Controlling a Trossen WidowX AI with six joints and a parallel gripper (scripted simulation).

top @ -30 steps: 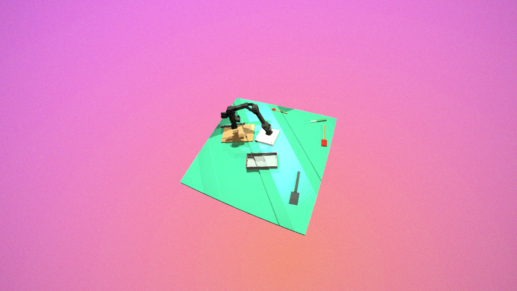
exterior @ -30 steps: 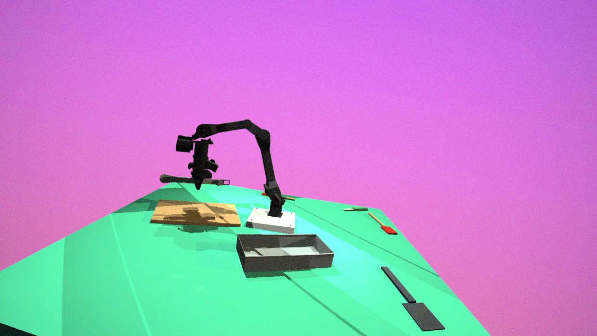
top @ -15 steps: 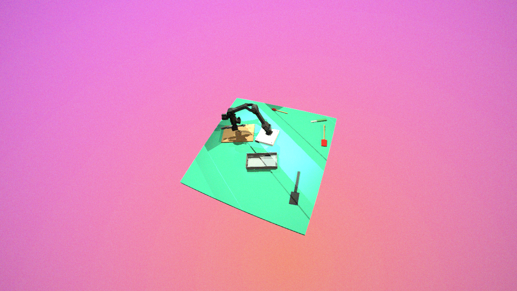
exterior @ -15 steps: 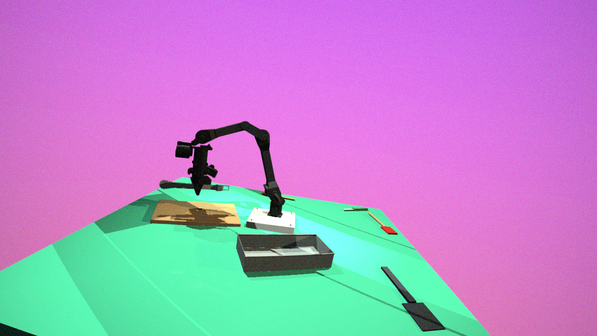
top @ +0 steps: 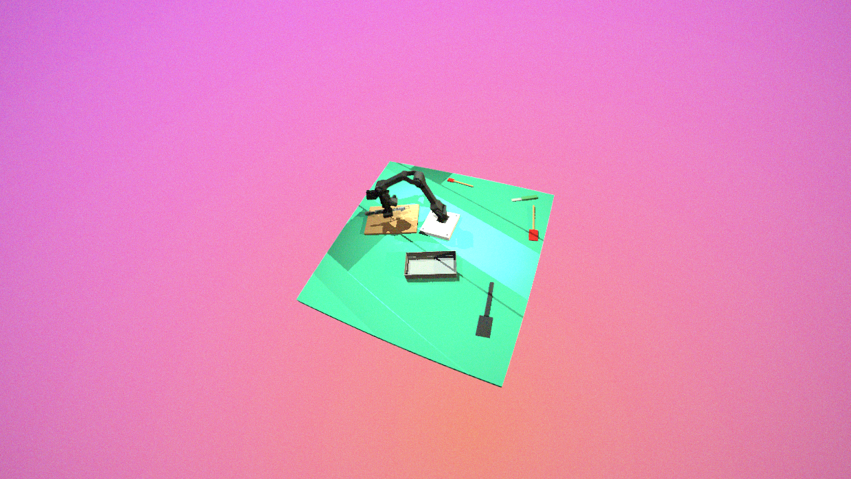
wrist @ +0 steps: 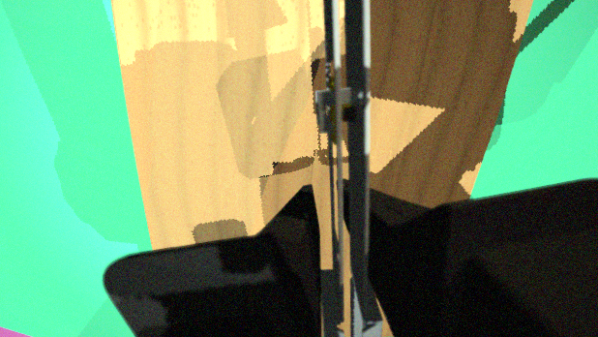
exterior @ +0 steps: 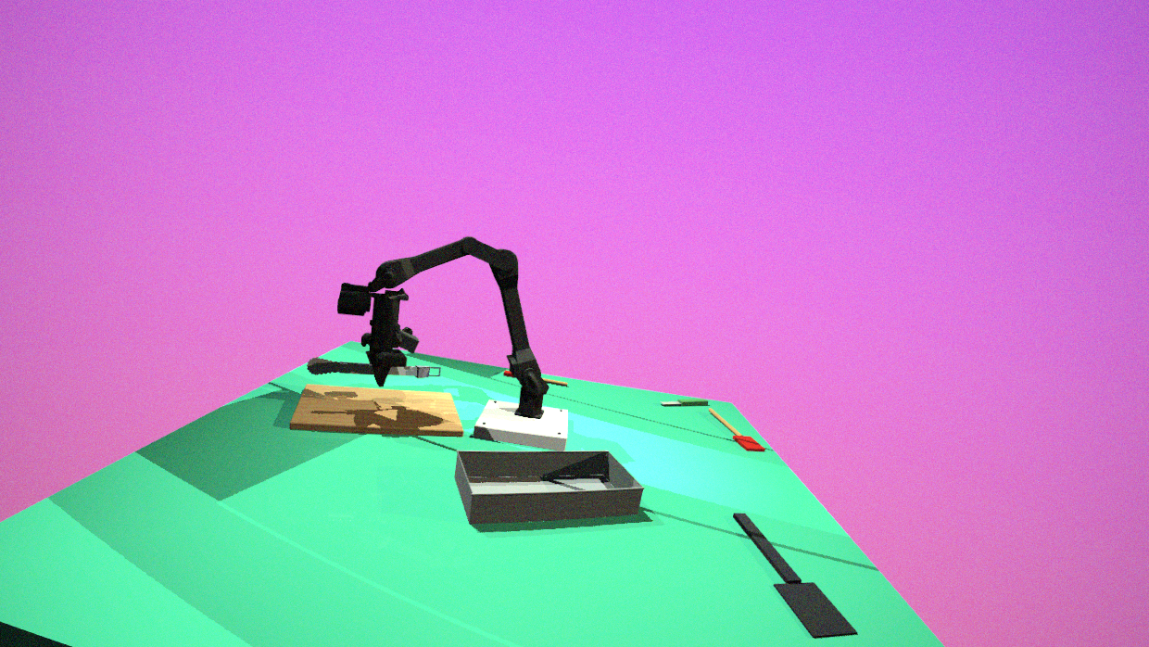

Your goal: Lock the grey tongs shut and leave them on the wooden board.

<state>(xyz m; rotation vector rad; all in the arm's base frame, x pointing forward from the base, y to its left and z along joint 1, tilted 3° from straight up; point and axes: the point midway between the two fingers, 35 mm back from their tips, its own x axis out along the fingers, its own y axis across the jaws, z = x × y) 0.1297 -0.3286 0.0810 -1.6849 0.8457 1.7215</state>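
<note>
My gripper tip is 6 cm above the wooden board. The rest, counted from my gripper tip: black spatula (83 cm to the left, 34 cm ahead, 6 cm below); then red-tipped stick (49 cm behind, 26 cm to the left, 6 cm below); then grey roasting tin (42 cm to the left, 21 cm ahead, 4 cm below).
</note>
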